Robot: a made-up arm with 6 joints.
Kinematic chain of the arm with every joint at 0, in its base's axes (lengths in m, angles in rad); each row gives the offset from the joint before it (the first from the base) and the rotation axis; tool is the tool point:
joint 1: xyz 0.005 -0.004 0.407 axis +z
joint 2: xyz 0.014 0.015 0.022 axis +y
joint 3: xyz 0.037 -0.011 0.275 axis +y
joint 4: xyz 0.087 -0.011 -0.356 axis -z
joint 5: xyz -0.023 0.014 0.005 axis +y
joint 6: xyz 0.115 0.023 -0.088 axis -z
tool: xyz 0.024 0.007 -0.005
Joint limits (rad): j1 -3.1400..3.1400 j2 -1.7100..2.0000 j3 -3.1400..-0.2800 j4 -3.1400..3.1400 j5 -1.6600..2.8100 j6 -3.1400..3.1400
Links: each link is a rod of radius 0.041 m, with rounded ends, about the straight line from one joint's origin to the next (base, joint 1, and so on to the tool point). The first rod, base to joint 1, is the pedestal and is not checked.
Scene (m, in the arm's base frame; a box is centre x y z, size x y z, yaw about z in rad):
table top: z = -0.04
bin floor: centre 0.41 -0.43 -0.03 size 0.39 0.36 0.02 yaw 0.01
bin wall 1: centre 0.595 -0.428 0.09 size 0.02 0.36 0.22 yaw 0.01
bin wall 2: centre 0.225 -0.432 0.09 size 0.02 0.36 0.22 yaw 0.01
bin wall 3: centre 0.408 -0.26 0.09 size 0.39 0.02 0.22 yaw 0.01
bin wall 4: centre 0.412 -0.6 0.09 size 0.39 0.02 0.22 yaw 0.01
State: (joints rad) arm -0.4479 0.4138 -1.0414 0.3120 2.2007 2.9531
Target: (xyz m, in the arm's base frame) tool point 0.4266 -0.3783 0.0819
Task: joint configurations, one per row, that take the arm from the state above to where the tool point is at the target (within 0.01 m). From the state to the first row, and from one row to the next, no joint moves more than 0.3 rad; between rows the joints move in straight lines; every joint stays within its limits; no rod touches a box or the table.
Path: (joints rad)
1: -0.5778 0.5339 -1.2578 0.3344 2.0378 2.9292
2: -0.7078 0.6540 -1.4743 0.3569 1.8749 2.9053
3: -0.8377 0.7742 -1.6907 0.3793 1.7120 2.8815
4: -0.8306 1.0560 -1.8147 0.4118 1.5372 2.8666
5: -0.8234 1.3378 -1.9387 0.4443 1.3625 2.8517

